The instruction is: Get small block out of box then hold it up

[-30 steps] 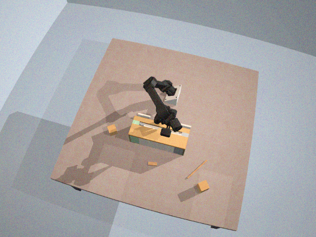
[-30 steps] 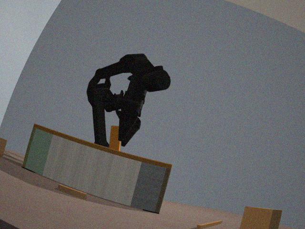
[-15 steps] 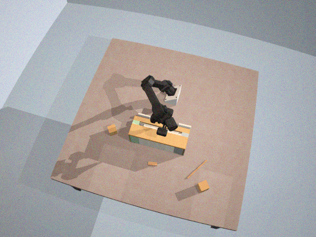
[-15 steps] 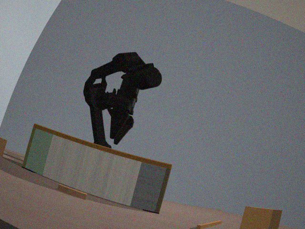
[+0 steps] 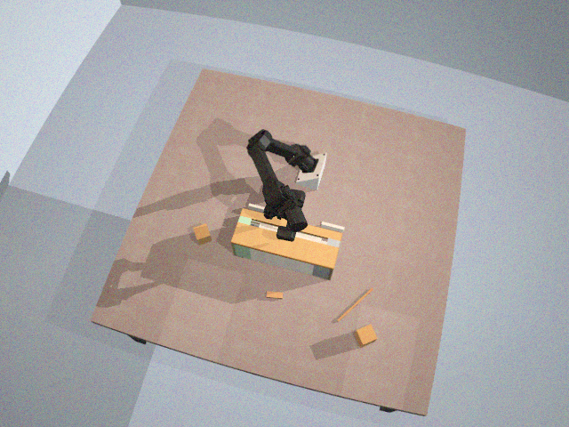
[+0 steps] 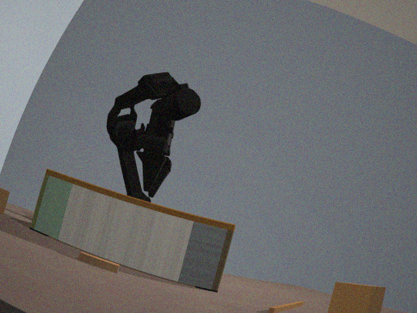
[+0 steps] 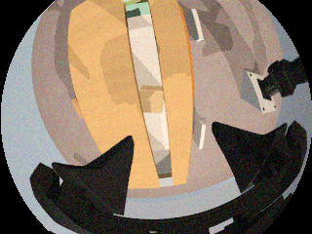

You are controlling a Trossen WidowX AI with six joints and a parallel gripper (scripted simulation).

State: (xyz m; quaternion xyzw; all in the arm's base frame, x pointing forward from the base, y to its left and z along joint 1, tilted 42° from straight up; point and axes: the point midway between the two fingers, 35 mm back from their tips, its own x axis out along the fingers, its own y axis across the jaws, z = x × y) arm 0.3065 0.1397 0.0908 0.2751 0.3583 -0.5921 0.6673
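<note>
My gripper tip is now 1 cm to the left of the box and 10 cm above it. The rest, counted from my gripper tip: tan block (2 cm ahead, 1 cm to the right, 7 cm below); then thin stick (15 cm ahead, 31 cm to the left, 15 cm below).
</note>
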